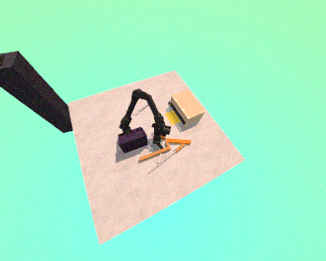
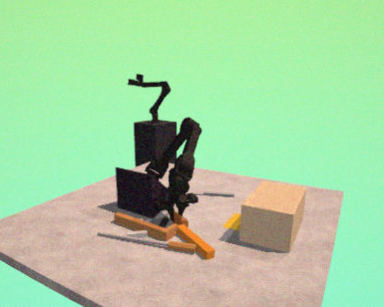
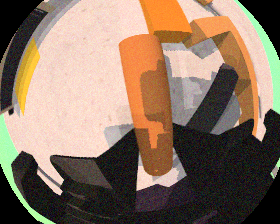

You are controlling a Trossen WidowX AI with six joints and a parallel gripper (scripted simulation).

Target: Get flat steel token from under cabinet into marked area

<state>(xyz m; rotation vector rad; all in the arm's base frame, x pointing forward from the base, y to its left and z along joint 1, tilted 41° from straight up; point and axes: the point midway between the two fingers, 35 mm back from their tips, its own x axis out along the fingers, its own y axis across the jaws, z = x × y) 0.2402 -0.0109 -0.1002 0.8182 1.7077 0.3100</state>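
Right now the dark-handled tool is 4 cm to the right of my gripper tip and 3 cm behind it. Round my gripper tip: orange bar 17 cm ahead, 9 cm to the right, 1 cm above.
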